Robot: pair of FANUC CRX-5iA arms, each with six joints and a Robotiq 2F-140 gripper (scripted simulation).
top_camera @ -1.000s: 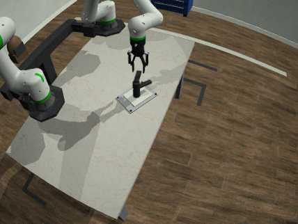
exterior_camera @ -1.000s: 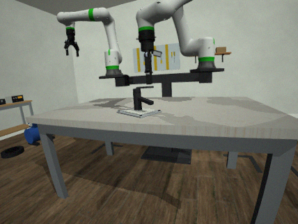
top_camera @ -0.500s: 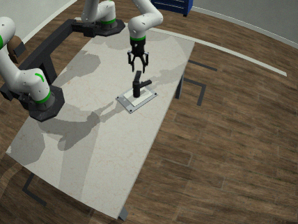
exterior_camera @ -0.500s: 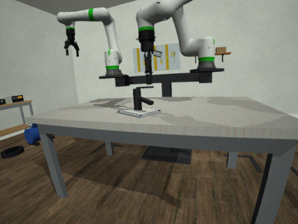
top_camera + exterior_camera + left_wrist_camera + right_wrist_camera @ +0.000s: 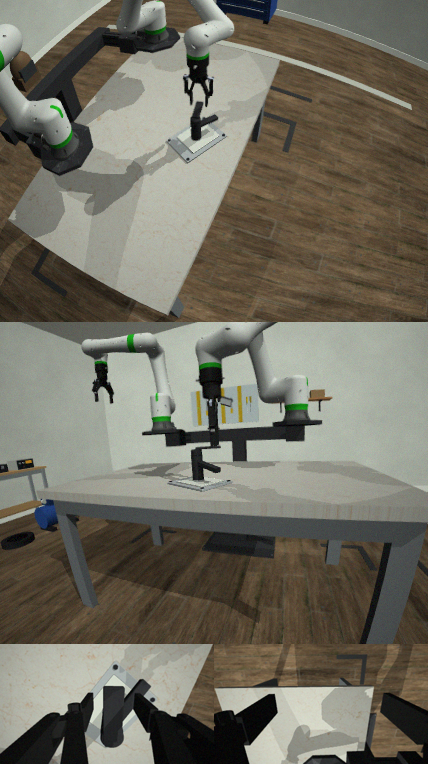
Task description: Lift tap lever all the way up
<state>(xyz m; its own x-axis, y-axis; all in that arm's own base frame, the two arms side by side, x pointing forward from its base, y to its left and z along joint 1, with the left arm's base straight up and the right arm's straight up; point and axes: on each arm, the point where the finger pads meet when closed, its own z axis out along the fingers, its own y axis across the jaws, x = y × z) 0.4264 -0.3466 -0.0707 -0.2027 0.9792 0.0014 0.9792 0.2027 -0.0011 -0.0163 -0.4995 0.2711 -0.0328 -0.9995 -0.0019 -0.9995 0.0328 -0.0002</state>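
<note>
Right now my left hand is 4 cm above the flat lever, 3 cm to the left of it and 1 cm short of it. From my left hand the other things lie so: black tap (8 cm below, 5 cm to the right, 2 cm ahead); grey base plate (18 cm below, 8 cm to the right, 2 cm ahead).
</note>
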